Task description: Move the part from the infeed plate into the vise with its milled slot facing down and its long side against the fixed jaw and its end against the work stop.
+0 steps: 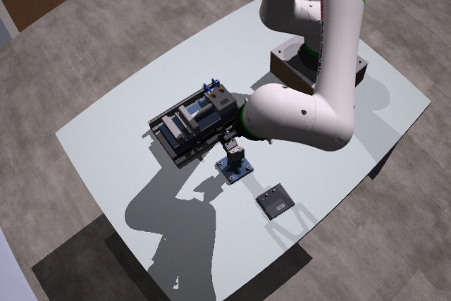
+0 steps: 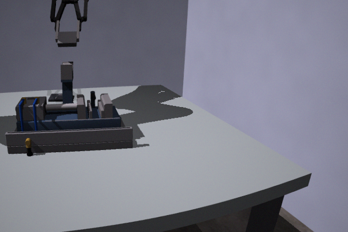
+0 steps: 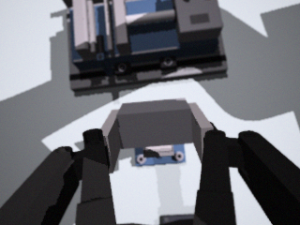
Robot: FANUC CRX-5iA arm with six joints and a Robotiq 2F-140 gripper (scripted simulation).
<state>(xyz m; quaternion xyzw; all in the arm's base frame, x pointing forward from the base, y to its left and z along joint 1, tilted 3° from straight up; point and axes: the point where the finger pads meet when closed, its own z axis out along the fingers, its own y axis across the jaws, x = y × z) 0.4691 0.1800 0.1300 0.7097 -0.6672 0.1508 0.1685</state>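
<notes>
The part lies 10 mm to the right of my hand and 30 mm below it. Also, from my hand: cylinder rod: 10 mm ahead, 220 mm to the right, 180 mm below; then blue work stop: 90 mm ahead, 140 mm to the right, 200 mm below; then black work stop: 90 mm ahead, 160 mm to the right, 170 mm below.
</notes>
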